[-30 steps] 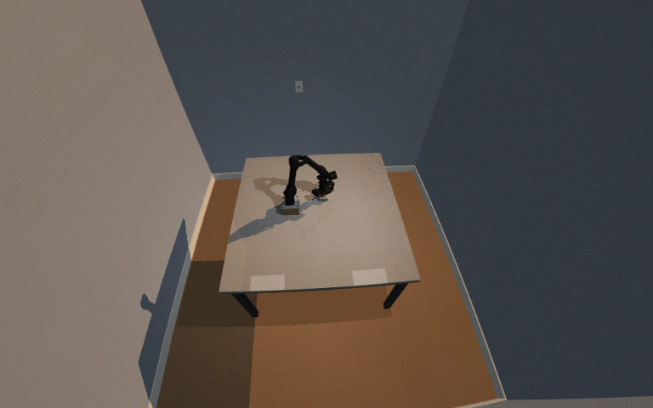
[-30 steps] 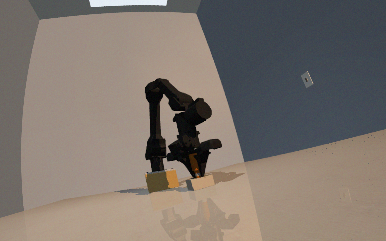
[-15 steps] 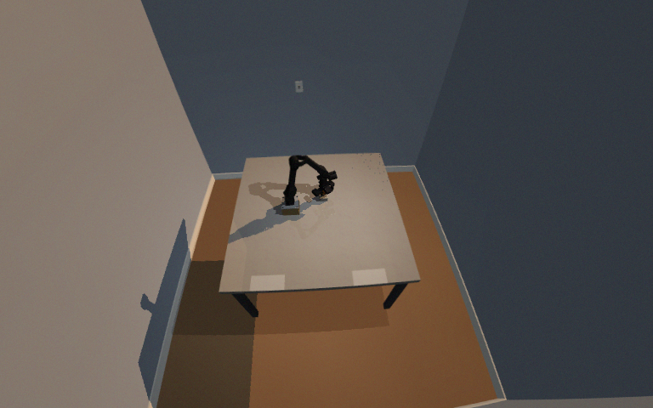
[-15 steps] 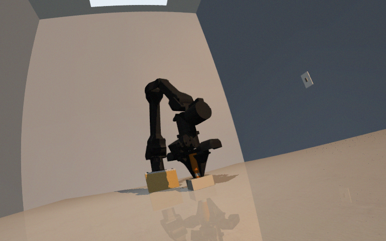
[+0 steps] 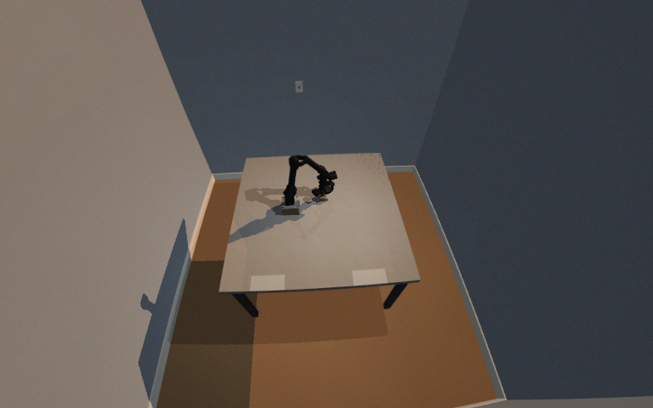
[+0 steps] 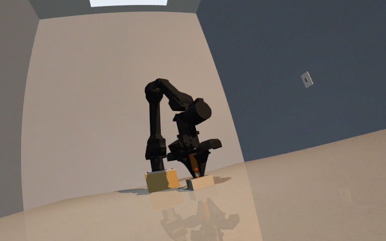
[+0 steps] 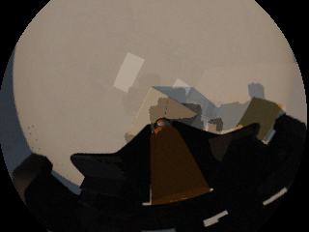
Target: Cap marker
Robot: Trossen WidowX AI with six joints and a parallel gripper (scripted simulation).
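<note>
My gripper tip is now 20 mm above the tan holder block. Also, from my gripper tip: orange cap: 50 mm above.
</note>
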